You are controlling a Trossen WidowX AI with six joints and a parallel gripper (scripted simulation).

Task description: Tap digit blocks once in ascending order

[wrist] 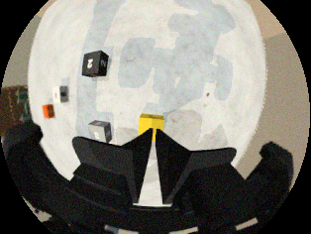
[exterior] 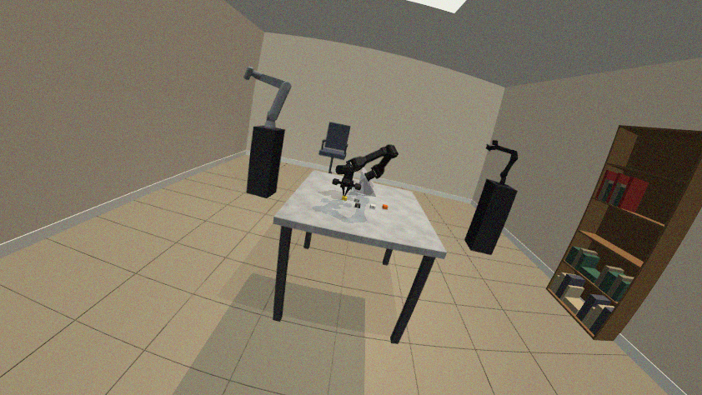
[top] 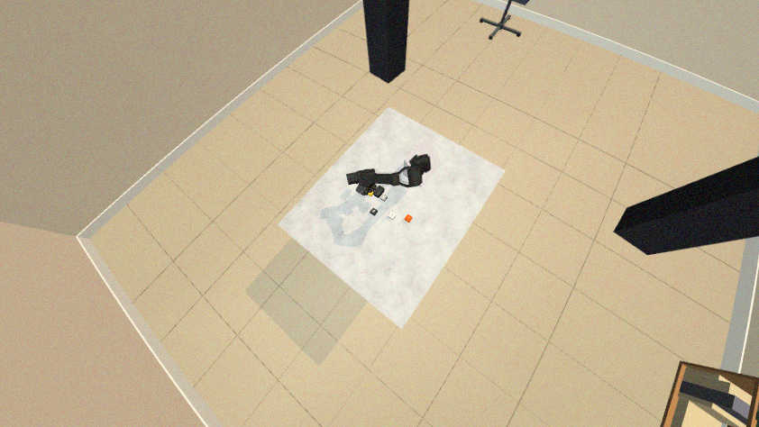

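Right now the yellow block is 1 cm below my gripper tip. The rest, counted from my gripper tip: white block: 20 cm to the left, 2 cm ahead, 1 cm below; then grey block: 9 cm to the left, 3 cm behind, 1 cm below; then black block: 10 cm to the left, 8 cm ahead, 1 cm below.
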